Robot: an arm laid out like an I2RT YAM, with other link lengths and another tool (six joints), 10 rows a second.
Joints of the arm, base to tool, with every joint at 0 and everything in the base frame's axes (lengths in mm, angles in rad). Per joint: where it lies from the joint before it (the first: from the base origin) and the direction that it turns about. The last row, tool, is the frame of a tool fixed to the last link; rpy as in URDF.
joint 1: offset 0 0 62.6 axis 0 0 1
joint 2: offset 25.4 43.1 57.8 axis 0 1 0
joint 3: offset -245.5 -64 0 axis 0 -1 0
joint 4: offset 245 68.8 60 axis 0 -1 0
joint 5: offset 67.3 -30.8 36.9 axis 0 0 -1
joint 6: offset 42.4 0 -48.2 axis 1 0 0
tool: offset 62 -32 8 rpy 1.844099 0.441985 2.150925
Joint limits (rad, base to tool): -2.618..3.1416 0..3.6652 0..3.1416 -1.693..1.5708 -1.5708..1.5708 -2.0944..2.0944
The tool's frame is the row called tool.
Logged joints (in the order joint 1, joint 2, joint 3, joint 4, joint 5, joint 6), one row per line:
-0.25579, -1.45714, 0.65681, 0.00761, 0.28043, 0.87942
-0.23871, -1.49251, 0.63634, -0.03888, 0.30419, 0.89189
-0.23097, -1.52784, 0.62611, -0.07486, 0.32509, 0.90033
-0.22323, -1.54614, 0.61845, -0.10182, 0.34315, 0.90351
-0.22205, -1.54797, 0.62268, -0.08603, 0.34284, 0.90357
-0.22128, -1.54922, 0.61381, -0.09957, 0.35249, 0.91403
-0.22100, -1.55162, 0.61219, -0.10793, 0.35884, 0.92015
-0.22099, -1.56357, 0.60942, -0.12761, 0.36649, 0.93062
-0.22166, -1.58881, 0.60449, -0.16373, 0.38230, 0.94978
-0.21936, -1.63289, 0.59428, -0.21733, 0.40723, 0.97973
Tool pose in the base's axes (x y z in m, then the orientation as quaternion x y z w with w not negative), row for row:
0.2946, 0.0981, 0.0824, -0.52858, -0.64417, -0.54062, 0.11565
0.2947, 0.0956, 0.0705, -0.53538, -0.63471, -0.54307, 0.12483
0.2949, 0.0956, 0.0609, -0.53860, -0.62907, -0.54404, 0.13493
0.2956, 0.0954, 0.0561, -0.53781, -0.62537, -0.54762, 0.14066
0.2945, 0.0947, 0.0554, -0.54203, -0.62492, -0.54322, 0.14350
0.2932, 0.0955, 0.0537, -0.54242, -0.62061, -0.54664, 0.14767
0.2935, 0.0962, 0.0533, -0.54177, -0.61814, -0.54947, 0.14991
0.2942, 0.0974, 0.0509, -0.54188, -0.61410, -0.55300, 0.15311
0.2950, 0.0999, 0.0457, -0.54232, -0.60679, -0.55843, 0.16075
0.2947, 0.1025, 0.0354, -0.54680, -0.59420, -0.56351, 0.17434
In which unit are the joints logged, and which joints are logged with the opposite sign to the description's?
The joints are logged in radians. Opposite sign: joint 1, joint 2, joint 4, joint 5.
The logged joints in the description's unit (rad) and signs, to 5 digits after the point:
0.25579, 1.45714, 0.65681, -0.00761, -0.28043, 0.87942
0.23871, 1.49251, 0.63634, 0.03888, -0.30419, 0.89189
0.23097, 1.52784, 0.62611, 0.07486, -0.32509, 0.90033
0.22323, 1.54614, 0.61845, 0.10182, -0.34315, 0.90351
0.22205, 1.54797, 0.62268, 0.08603, -0.34284, 0.90357
0.22128, 1.54922, 0.61381, 0.09957, -0.35249, 0.91403
0.22100, 1.55162, 0.61219, 0.10793, -0.35884, 0.92015
0.22099, 1.56357, 0.60942, 0.12761, -0.36649, 0.93062
0.22166, 1.58881, 0.60449, 0.16373, -0.38230, 0.94978
0.21936, 1.63289, 0.59428, 0.21733, -0.40723, 0.97973

